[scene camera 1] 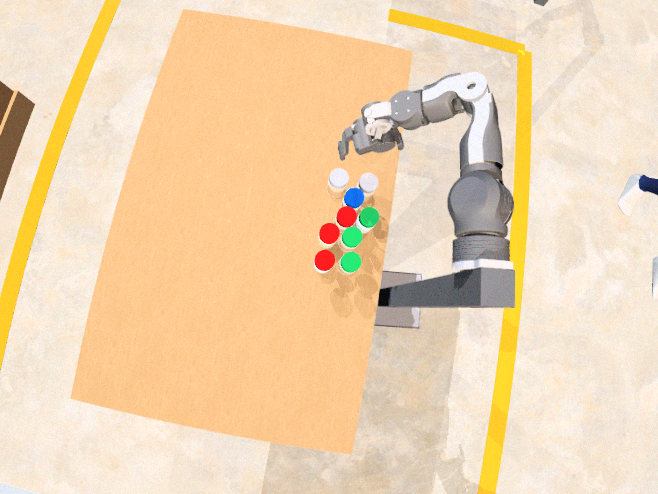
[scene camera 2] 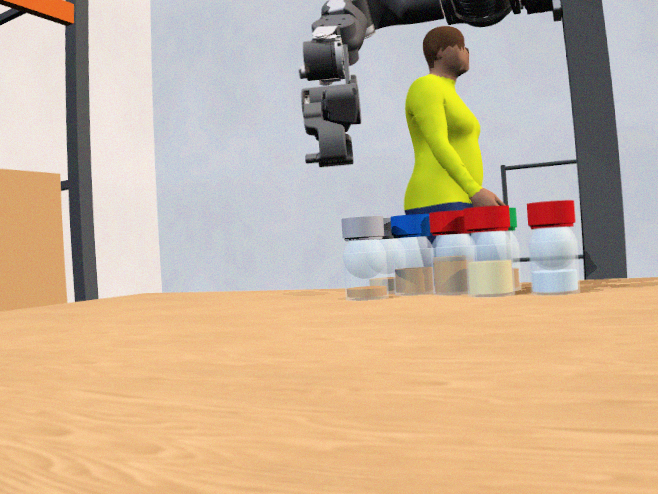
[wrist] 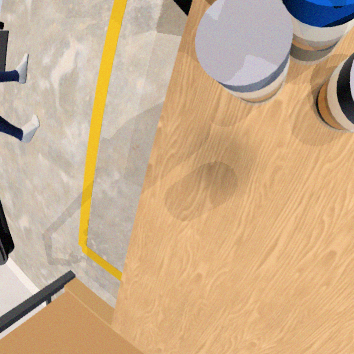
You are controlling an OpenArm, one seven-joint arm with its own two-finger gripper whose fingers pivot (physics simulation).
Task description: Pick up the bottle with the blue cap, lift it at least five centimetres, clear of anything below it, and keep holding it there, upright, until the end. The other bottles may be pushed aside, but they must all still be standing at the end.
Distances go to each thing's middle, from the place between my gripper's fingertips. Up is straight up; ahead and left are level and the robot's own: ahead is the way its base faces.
Scene:
Right now my hand is 90 mm short of the red-capped bottle (scene camera 2: pixel 553 248), 300 mm to the right of it and 140 mm above it.

